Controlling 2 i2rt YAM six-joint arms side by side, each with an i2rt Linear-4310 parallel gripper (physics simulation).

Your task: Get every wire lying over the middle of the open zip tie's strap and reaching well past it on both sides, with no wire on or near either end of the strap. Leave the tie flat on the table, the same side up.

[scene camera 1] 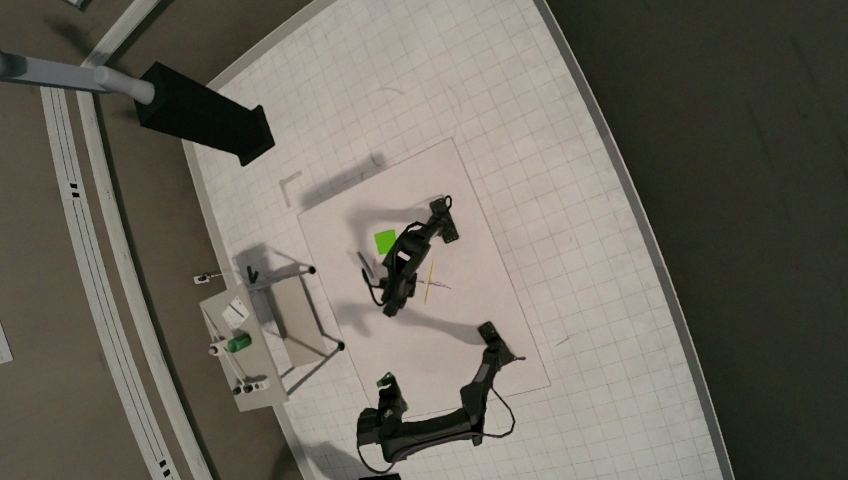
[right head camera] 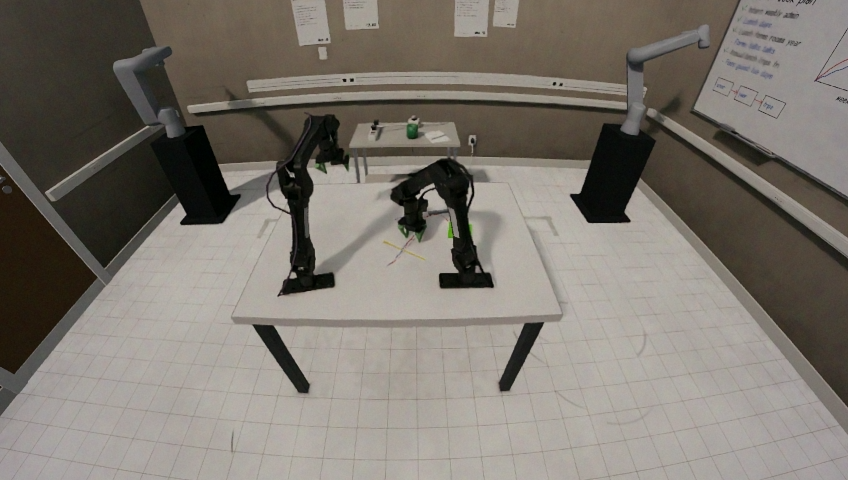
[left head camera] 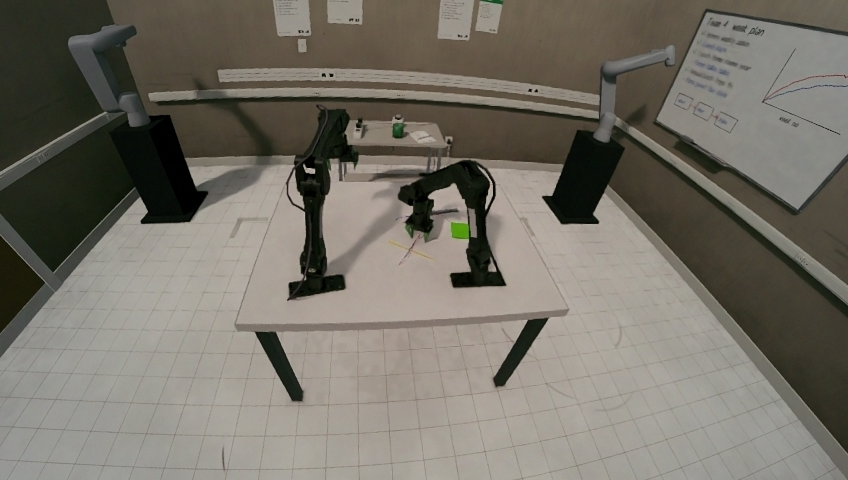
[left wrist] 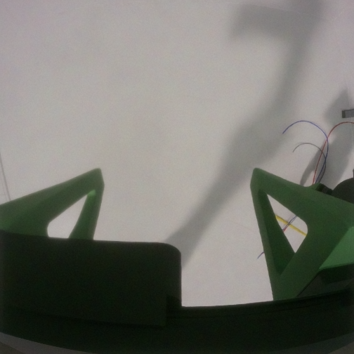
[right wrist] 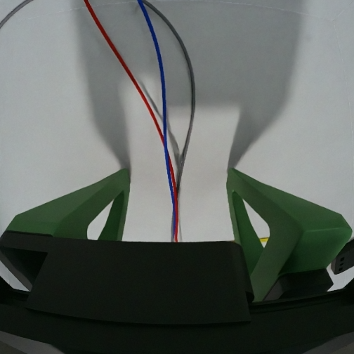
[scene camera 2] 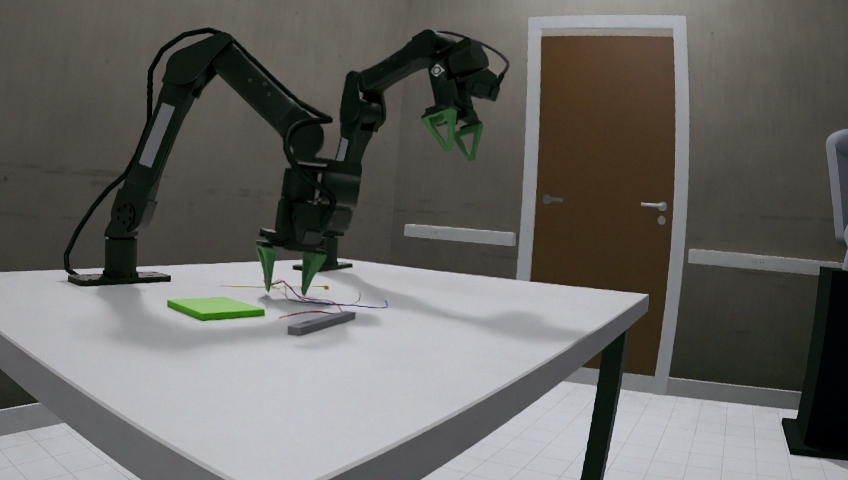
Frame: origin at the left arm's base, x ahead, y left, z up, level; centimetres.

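Where they show: left gripper, between the fingertips: (scene camera 1: 393,383) (right head camera: 337,171) (left head camera: 342,169) (scene camera 2: 460,156); right gripper, between the fingertips: (scene camera 1: 413,278) (right head camera: 413,239) (left head camera: 418,239) (scene camera 2: 285,293); left arm's base, origin of its link: (scene camera 1: 495,343) (right head camera: 308,284) (left head camera: 317,286) (scene camera 2: 323,268); right arm's base, origin of its link: (scene camera 1: 444,220) (right head camera: 465,281) (left head camera: 476,280) (scene camera 2: 120,281).
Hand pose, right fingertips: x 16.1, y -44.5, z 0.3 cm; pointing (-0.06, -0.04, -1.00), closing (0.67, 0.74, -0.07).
Note:
Each offset is from my right fingertips to the top centre of the thing. "*": to the spot under its first point. Level surfaces: height alone.
The yellow zip tie (left head camera: 423,255) (right head camera: 416,255) (scene camera 1: 426,296) lies on the table. Thin wires {* dz -0.1, dx -8.0, dy +8.0 cm} (left head camera: 406,255) (right head camera: 392,261) (scene camera 1: 440,285) cross near its middle and reach out on both sides; whether the grey one crosses cannot be told. In the right wrist view red (right wrist: 135,85), blue (right wrist: 161,65) and grey (right wrist: 193,90) wires run between the fingers of my right gripper (right wrist: 177,176) (left head camera: 417,237) (scene camera 2: 286,292). It is partly open, pointing down, low over the wires beyond the tie. My left gripper (scene camera 2: 460,154) (right head camera: 335,170) (left wrist: 176,176) is wide open and empty, high above the table.
A dark grey bar {dz +0.7, dx +17.0, dy -18.4 cm} (scene camera 1: 365,265) (scene camera 2: 321,322) lies at the far side of the tie, near the wires' far ends. A bright green square {* dz +0.7, dx +1.3, dy -19.9 cm} (left head camera: 459,230) (scene camera 1: 385,242) (scene camera 2: 215,308) lies beside the right arm. Both arms stand on the white table {dz -0.3 cm} (left head camera: 380,309).

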